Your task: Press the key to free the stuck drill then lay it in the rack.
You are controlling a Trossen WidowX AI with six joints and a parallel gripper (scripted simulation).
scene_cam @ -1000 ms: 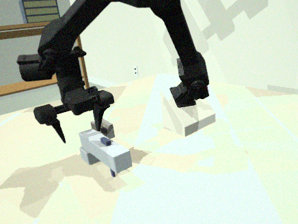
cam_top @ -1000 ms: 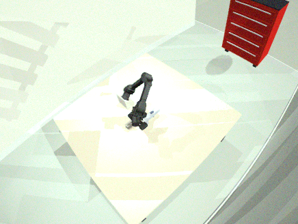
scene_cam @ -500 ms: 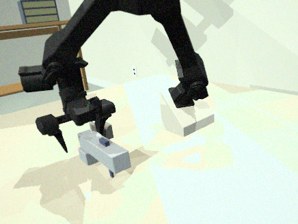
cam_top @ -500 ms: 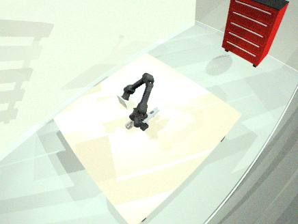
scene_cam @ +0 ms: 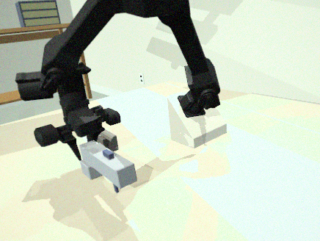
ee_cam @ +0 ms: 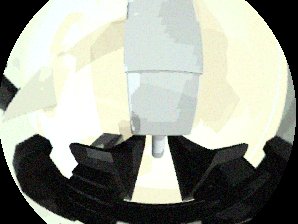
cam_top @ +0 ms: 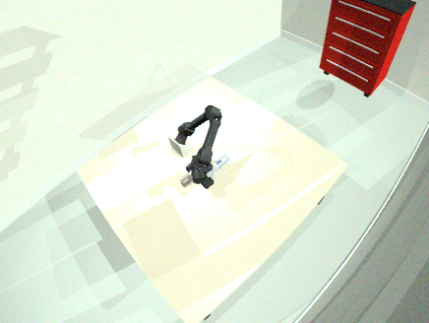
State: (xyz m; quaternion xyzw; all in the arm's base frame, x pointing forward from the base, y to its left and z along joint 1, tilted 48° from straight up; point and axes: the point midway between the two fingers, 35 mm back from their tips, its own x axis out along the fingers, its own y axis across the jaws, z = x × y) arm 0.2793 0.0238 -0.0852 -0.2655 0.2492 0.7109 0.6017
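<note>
The drill is 50 mm to the left of my gripper tip and 30 mm above it. Round my gripper tip: blue key 150 mm to the left, 40 mm above, 10 mm behind; then grey block 110 mm to the left, 30 mm above, 10 mm behind; then grey rack 70 mm behind, 60 mm to the right.
</note>
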